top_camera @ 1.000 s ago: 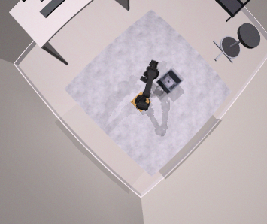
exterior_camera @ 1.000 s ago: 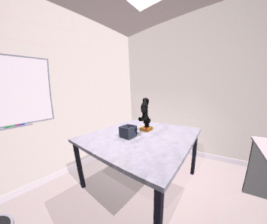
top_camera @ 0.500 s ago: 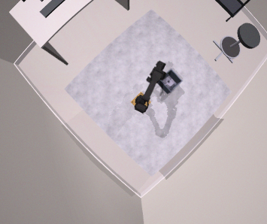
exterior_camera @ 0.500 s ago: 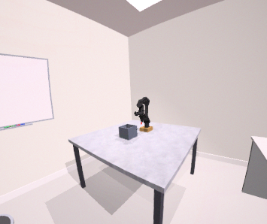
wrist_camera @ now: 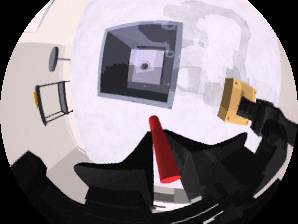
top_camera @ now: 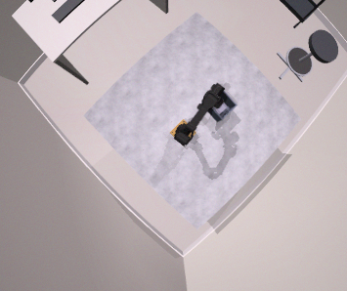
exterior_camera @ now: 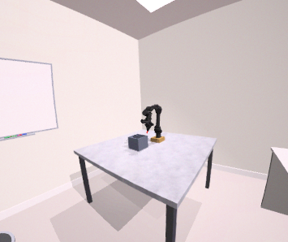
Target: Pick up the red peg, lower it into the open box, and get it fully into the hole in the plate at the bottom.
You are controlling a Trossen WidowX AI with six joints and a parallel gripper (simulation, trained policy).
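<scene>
Now: the light grey plate 7 cm ahead of my gripper tip, 9 cm to the right of it and 15 cm below it. From my gripper tip the other things lie so: red peg 2 cm above.
</scene>
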